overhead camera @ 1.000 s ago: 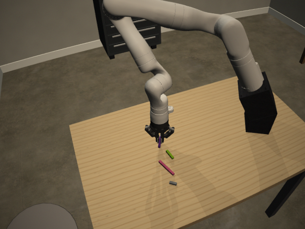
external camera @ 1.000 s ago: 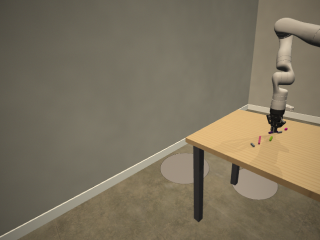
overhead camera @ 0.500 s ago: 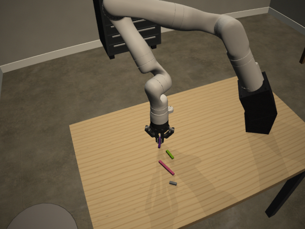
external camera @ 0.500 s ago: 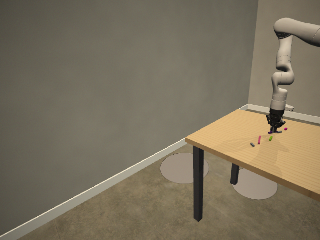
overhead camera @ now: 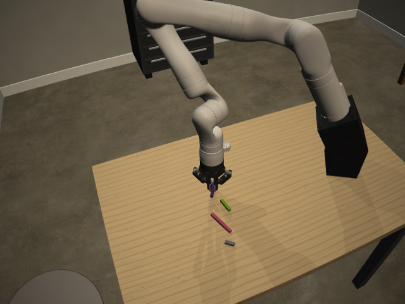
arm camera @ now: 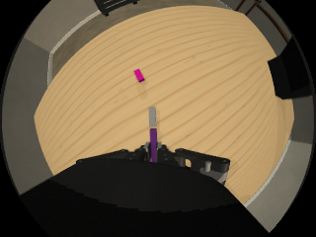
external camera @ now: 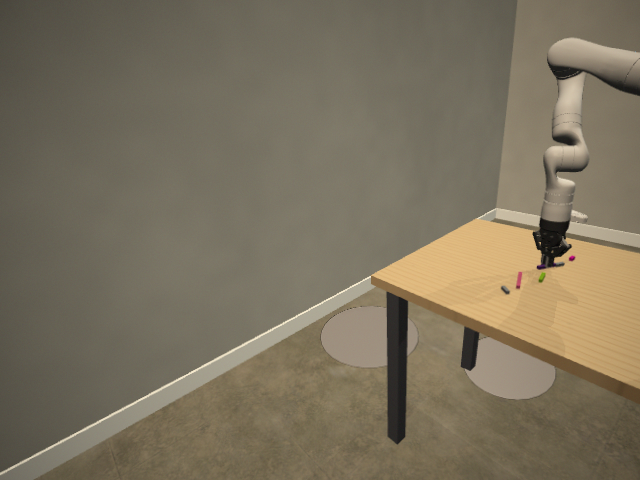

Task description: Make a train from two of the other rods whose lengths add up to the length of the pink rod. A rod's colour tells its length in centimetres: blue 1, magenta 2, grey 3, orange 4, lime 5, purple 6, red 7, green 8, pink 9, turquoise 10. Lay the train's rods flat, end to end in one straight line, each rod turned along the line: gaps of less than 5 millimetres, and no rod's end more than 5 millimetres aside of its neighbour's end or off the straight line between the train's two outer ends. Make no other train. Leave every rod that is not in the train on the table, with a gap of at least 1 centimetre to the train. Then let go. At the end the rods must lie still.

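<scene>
Right now the purple rod is 20 mm below my hand. The rest, counted from my hand: magenta rod: 70 mm behind, 100 mm to the right, 20 mm below; lime rod: 10 mm ahead, 80 mm to the left, 20 mm below; pink rod: 60 mm ahead, 120 mm to the left, 20 mm below.
</scene>
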